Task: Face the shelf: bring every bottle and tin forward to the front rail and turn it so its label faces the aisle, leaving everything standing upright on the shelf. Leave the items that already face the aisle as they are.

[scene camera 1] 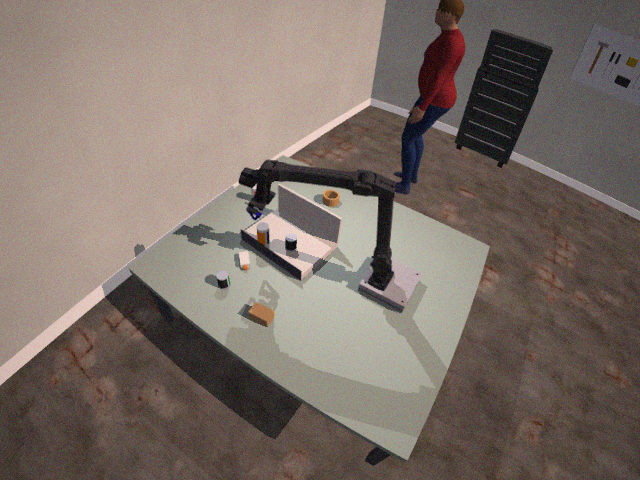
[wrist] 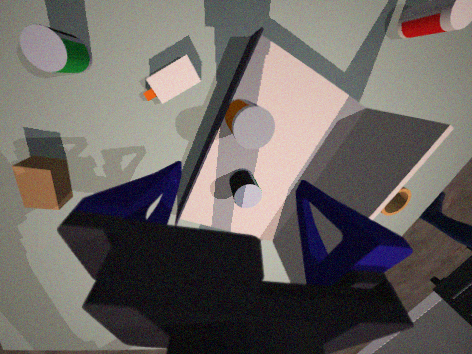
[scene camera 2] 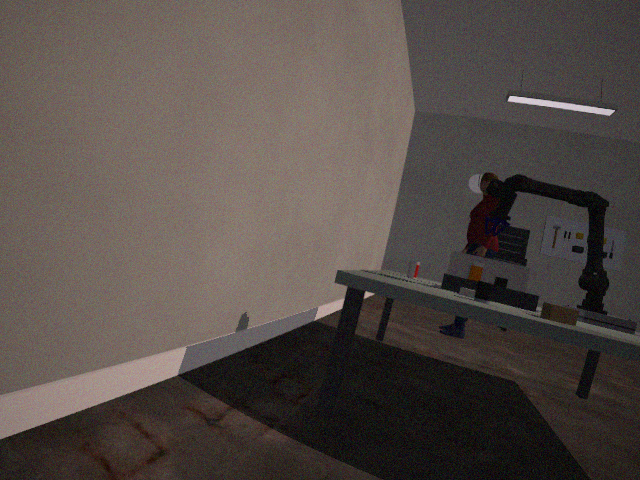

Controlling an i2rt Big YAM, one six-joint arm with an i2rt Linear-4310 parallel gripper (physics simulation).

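Frame: origin at the arm's base, x ahead, y left, z up, level; millimetres.
Seen in the pictures: gripper, fingertip midpoint: (scene camera 1: 259, 211) (wrist: 241, 177) (scene camera 2: 489, 235); arm's base at its link origin: (scene camera 1: 380, 278) (scene camera 2: 591, 311).
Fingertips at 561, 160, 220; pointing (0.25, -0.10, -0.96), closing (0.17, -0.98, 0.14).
Note:
Offsets run from my fingertips to a thing's top centre, as dx, dy, dz.
The shelf (scene camera 1: 316, 244) (wrist: 295, 100) has a dark front rail {-46, +1, -206} (scene camera 1: 272, 254) (scene camera 2: 509, 298) and a grey back panel (scene camera 1: 309, 212) (wrist: 360, 155). A grey-topped bottle {+20, -39, -126} (scene camera 1: 263, 234) (scene camera 2: 475, 272) (wrist: 252, 126) stands upright close to the rail, its orange label towards the rail. A small dark tin {-109, -91, -165} (scene camera 1: 291, 242) (scene camera 2: 500, 282) (wrist: 242, 181) stands upright, set back from the rail; a black side faces the rail and its label cannot be made out clearly. My gripper (scene camera 1: 254, 212) (scene camera 2: 497, 226) (wrist: 241, 177) is open and empty, high above the shelf; in the wrist view the tin shows between its blue fingers.
Off the shelf are a green-labelled tin {+22, +254, -203} (scene camera 1: 222, 280) (wrist: 77, 56), a white box {+31, +96, -245} (scene camera 1: 244, 258) (wrist: 174, 79), a brown block {-225, +288, -223} (scene camera 1: 261, 314) (scene camera 2: 559, 313) (wrist: 35, 187), a red-labelled can {+302, -313, -177} (scene camera 2: 416, 270) (wrist: 422, 26) and an orange ring {-57, -562, -223} (scene camera 1: 331, 202). A person (scene camera 1: 442, 72) stands behind the table.

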